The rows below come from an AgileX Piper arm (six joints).
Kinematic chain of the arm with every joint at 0, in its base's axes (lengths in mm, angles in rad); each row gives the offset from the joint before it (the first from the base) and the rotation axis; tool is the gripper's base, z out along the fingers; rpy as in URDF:
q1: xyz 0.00 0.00 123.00 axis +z
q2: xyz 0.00 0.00 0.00 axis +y
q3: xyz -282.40 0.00 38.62 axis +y
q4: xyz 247.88 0.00 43.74 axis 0.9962 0 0.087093
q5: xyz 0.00 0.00 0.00 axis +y
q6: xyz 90.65 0.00 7.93 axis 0.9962 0 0.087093
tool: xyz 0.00 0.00 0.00 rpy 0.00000 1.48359 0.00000
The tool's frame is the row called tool.
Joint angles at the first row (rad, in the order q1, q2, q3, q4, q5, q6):
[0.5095, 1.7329, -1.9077, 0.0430, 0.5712, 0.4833]
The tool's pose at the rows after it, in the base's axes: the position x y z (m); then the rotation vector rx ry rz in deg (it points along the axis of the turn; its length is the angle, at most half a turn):
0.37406 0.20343 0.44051 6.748 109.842 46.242
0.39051 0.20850 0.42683 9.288 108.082 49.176
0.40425 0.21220 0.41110 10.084 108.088 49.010
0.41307 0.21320 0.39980 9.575 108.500 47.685
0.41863 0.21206 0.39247 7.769 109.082 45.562
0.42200 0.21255 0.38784 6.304 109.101 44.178
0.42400 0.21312 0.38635 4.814 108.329 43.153
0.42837 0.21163 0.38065 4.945 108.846 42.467
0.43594 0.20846 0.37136 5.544 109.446 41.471
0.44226 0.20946 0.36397 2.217 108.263 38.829
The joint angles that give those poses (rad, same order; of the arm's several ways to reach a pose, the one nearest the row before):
[0.4914, 1.7841, -1.9077, 0.0673, 0.4819, 0.5782]
[0.4814, 1.8325, -1.9077, 0.1132, 0.4001, 0.5832]
[0.4751, 1.8766, -1.9092, 0.1180, 0.3593, 0.5832]
[0.4689, 1.9045, -1.9092, 0.1158, 0.3415, 0.5659]
[0.4611, 1.9206, -1.9092, 0.1202, 0.3395, 0.5206]
[0.4592, 1.9320, -1.9092, 0.1180, 0.3313, 0.4923]
[0.4589, 1.9382, -1.9091, 0.1163, 0.3143, 0.4648]
[0.4521, 1.9505, -1.9092, 0.1164, 0.3126, 0.4594]
[0.4397, 1.9712, -1.9091, 0.1119, 0.3049, 0.4594]
[0.4369, 1.9927, -1.9092, 0.1095, 0.2694, 0.3946]

